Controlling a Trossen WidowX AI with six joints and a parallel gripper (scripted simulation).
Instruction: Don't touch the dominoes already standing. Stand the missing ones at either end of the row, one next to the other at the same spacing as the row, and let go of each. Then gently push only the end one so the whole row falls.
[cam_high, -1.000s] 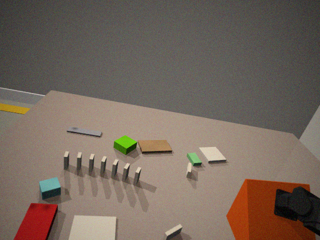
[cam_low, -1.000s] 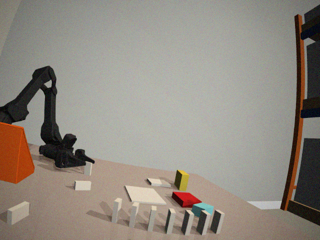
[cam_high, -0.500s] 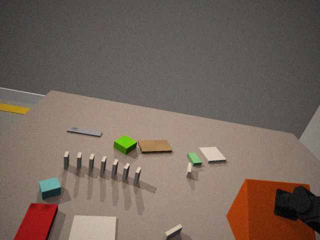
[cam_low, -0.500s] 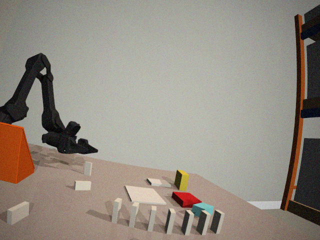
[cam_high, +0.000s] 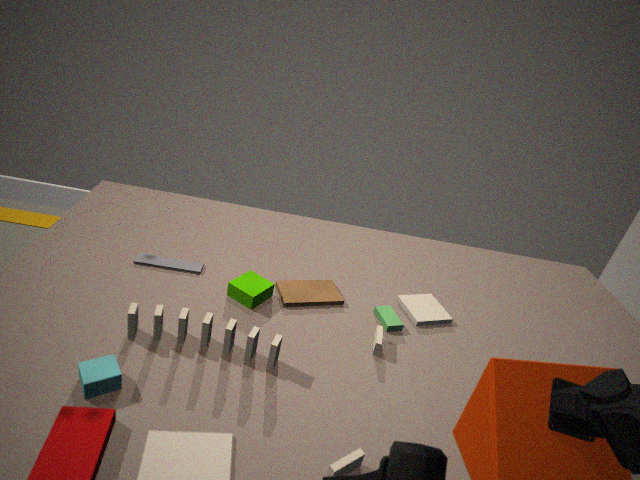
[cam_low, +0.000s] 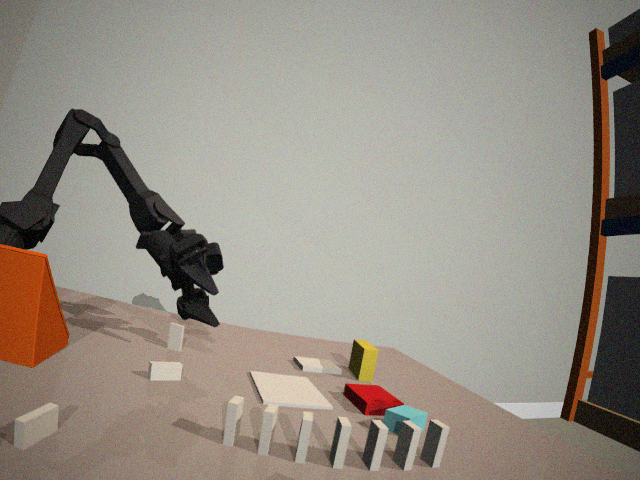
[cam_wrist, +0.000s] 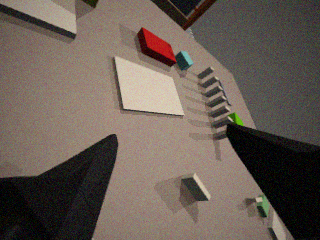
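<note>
Now: gripper tip 46 cm to the left of the light green piece, 13 cm past it and 9 cm above it. Round my gripper tip: white sheet (13 cm ahead, 9 cm below, 7 cm to the right); then yellow block (29 cm ahead, 10 cm to the left, 6 cm below); then red block (26 cm ahead, 10 cm to the right, 9 cm below).
</note>
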